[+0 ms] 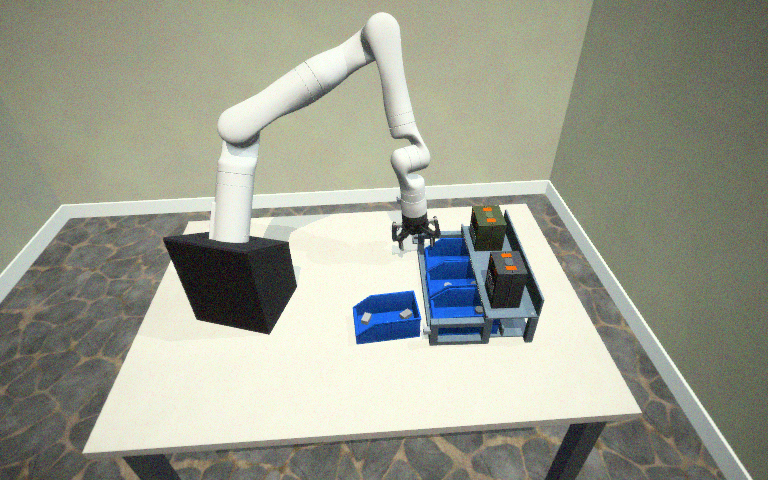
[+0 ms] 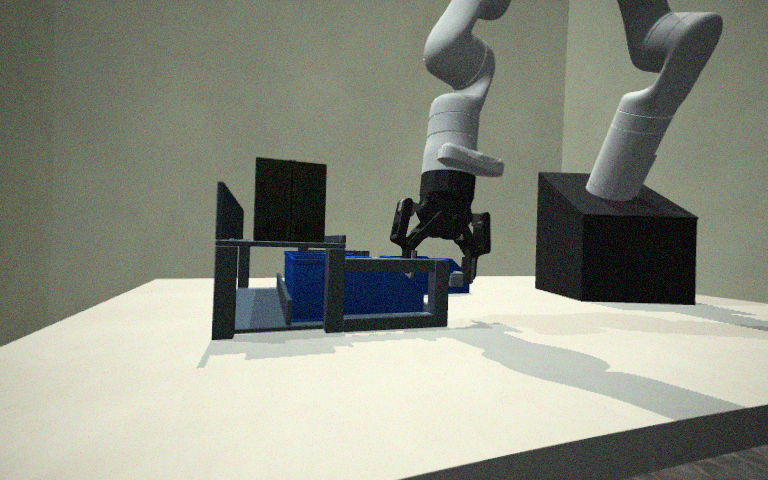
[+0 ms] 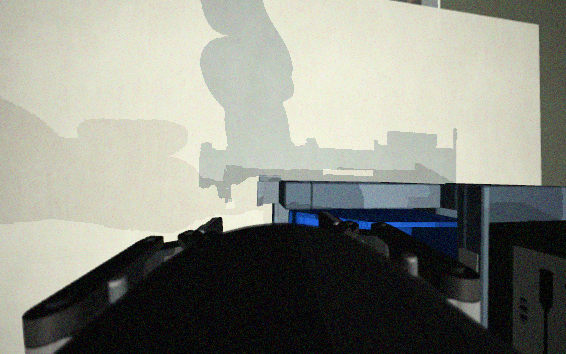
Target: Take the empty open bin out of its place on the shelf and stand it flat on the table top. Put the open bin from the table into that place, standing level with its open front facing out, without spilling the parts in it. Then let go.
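Places are measured from the arm's base along level axes (x right, y ahead, z up), in centimetres.
Where they show: gripper, fingertip midpoint: (image 1: 417,247); arm's base at its link origin: (image 1: 230,239) (image 2: 608,192).
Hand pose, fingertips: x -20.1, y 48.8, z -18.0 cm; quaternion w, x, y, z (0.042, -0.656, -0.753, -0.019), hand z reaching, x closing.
Each offset is from my fingertips to the top centre of the thing. "pt": to the spot under its first point.
The empty open blue bin @(pt dy +11.5, dx -1.2, dz -0.7 cm) (image 1: 453,247) (image 2: 385,294) (image 3: 432,241) stands in the far place of the shelf's (image 1: 487,332) (image 2: 334,294) (image 3: 375,195) lower row. My gripper (image 1: 417,245) (image 2: 440,273) (image 3: 271,225) is open, pointing down at that bin's front end. One finger is just inside the shelf's front edge and the other is out in front of it. Whether a finger touches the bin cannot be told. The open bin with parts @(pt dy -6.9, dx +32.5, dz -1.2 cm) (image 1: 390,330) (image 2: 459,288) stands flat on the table in front of the shelf's near end, with grey parts inside.
Two more blue bins, a middle one @(pt dy +11.4, dx +9.4, dz -0.8 cm) (image 1: 455,270) and a near one @(pt dy +10.5, dx +20.7, dz +0.2 cm) (image 1: 455,295), stand beside the empty one with small grey parts inside. A green box @(dy +20.3, dx +2.1, dz +14.5 cm) (image 1: 488,230) and a dark box @(dy +21.8, dx +25.2, dz +17.0 cm) (image 1: 505,283) stand on the upper deck. The black robot base (image 1: 226,283) (image 2: 634,257) stands opposite the shelf.
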